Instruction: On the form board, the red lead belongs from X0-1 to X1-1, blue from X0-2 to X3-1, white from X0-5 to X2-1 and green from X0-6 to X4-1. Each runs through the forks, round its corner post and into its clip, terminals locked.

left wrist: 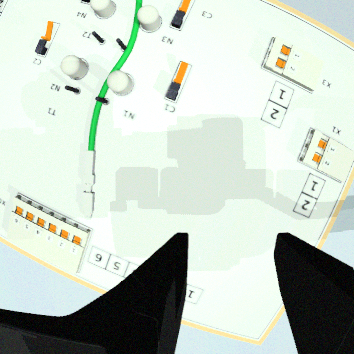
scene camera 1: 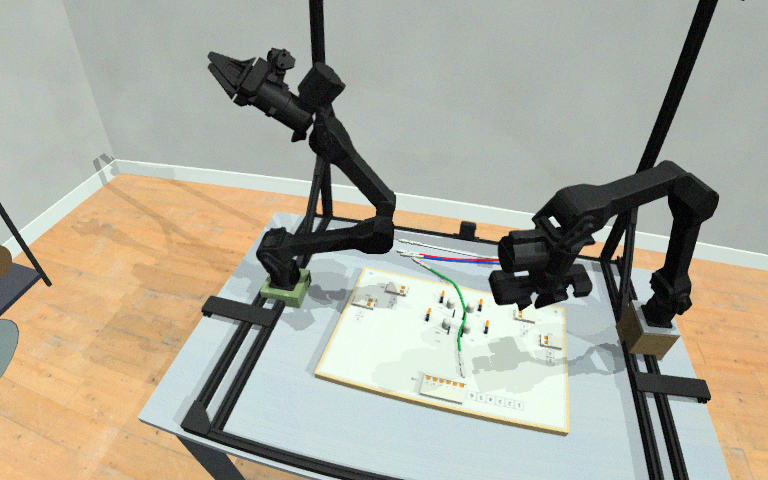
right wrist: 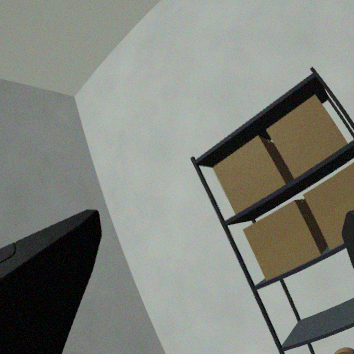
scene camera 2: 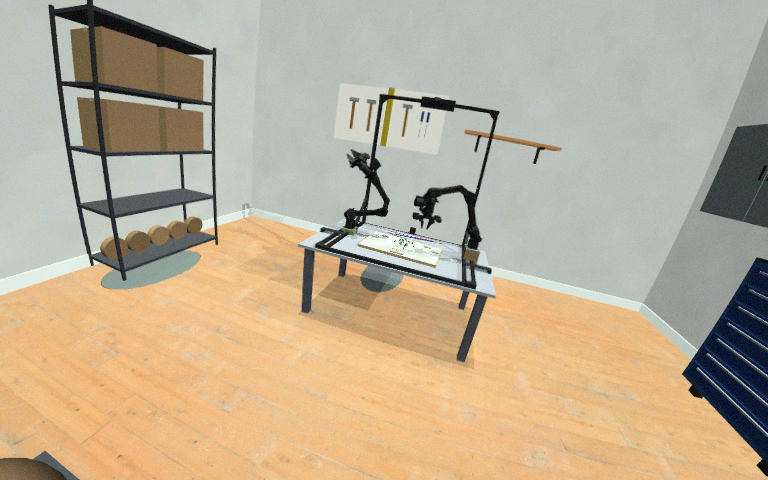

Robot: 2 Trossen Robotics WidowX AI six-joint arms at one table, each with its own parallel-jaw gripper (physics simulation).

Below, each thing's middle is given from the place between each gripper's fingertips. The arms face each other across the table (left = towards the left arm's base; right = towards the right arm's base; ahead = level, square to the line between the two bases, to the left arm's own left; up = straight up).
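Scene:
The form board (scene camera 1: 511, 380) is sitting 170 mm below my left hand, and it's 120 mm to the right of that hand and 20 mm behind it. My right gripper is 490 mm to the right of the board, 580 mm above it and 40 mm short of it.

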